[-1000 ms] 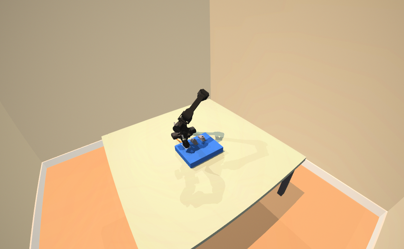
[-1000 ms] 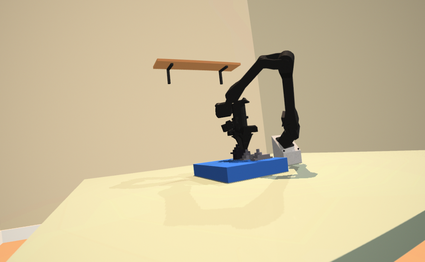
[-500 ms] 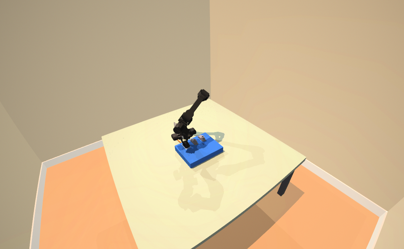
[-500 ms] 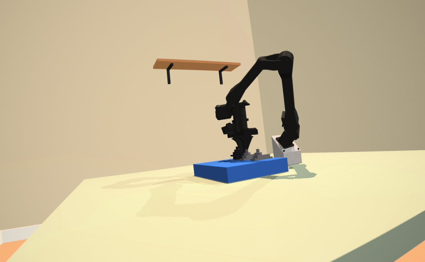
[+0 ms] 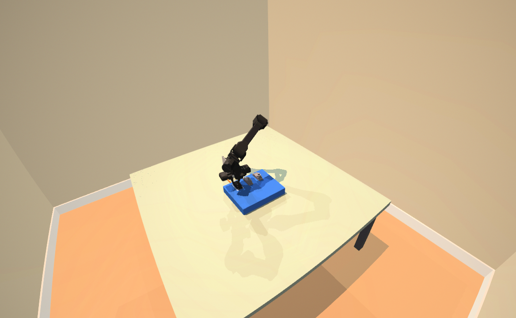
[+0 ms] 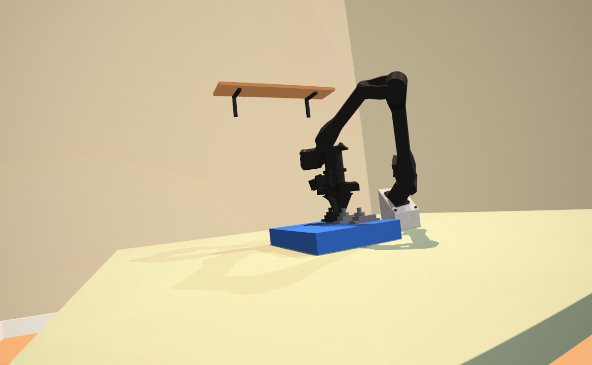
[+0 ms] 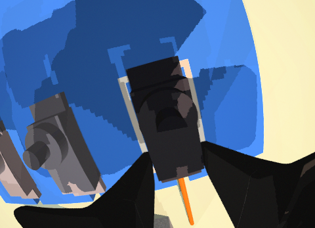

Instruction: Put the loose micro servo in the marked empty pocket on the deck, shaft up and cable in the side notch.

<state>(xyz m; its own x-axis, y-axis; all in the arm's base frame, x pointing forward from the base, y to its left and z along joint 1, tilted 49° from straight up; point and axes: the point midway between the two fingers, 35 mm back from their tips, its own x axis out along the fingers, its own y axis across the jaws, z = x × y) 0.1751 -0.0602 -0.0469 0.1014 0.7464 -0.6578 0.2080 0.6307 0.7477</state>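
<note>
Now: the blue deck 130 mm ahead of my gripper tip, 60 mm to the left of it and 30 mm below it.
</note>
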